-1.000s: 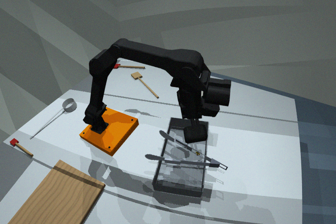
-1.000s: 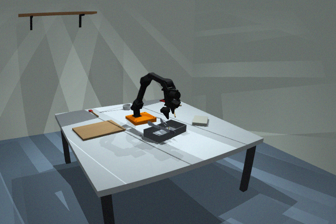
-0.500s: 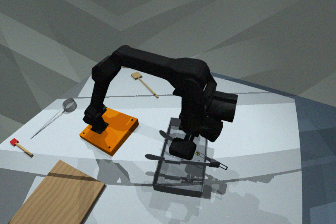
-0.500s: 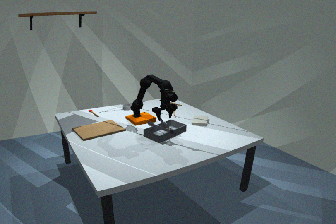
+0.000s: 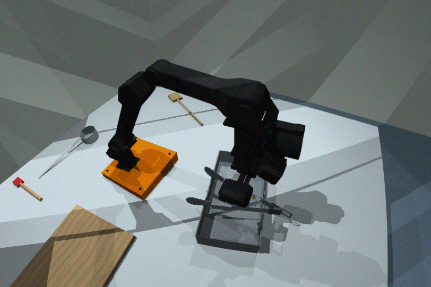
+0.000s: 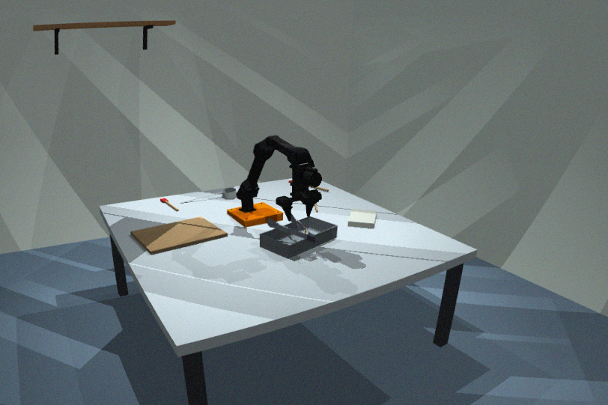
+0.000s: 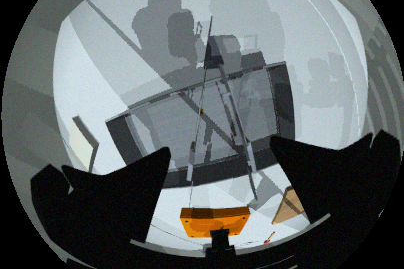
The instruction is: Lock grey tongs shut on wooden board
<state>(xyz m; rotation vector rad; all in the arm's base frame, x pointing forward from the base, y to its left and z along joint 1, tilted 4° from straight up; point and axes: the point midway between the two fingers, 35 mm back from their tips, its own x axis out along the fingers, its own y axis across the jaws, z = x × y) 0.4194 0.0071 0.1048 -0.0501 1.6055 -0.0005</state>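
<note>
My gripper tip is 3 cm past the roasting tin, 3 cm to the right of it and 9 cm above it. From my gripper tip the other things lie so: beige block 8 cm behind, 42 cm to the left, 11 cm below; then wooden board 34 cm behind, 39 cm to the right, 11 cm below; then red spatula 68 cm behind, 52 cm to the left, 11 cm below.
</note>
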